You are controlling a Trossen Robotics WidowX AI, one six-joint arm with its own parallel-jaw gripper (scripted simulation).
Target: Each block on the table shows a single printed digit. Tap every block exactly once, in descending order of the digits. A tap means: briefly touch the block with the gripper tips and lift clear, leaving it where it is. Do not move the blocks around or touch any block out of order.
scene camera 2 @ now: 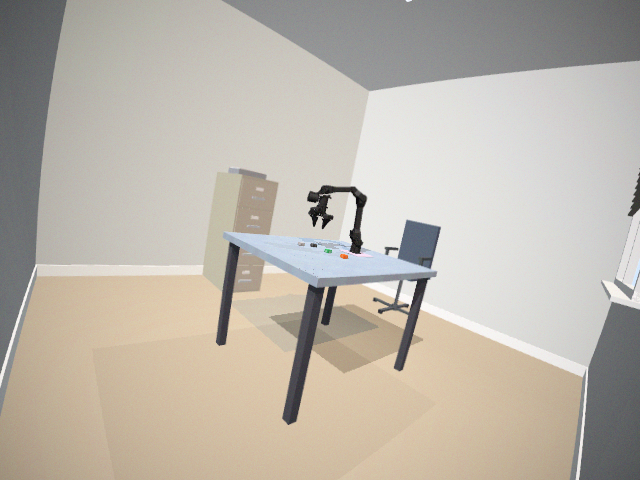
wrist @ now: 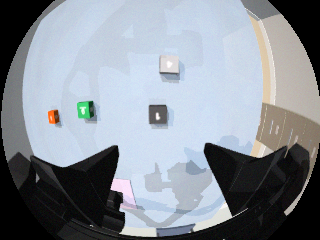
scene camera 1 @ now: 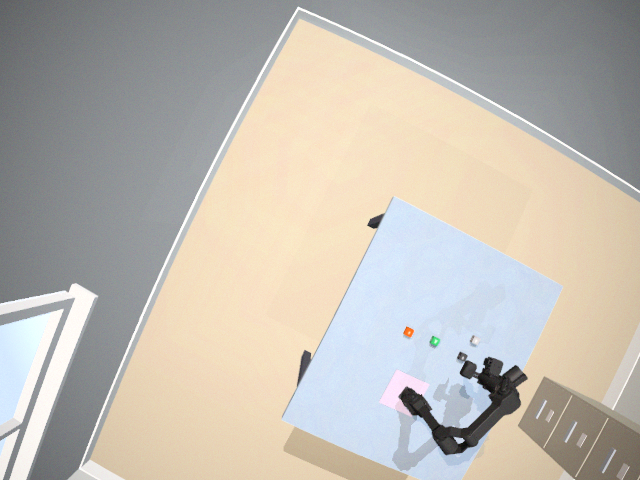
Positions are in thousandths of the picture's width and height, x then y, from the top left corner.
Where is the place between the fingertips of the gripper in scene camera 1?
740, 768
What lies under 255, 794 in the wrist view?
The gripper.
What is the gripper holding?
Nothing.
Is the gripper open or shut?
Open.
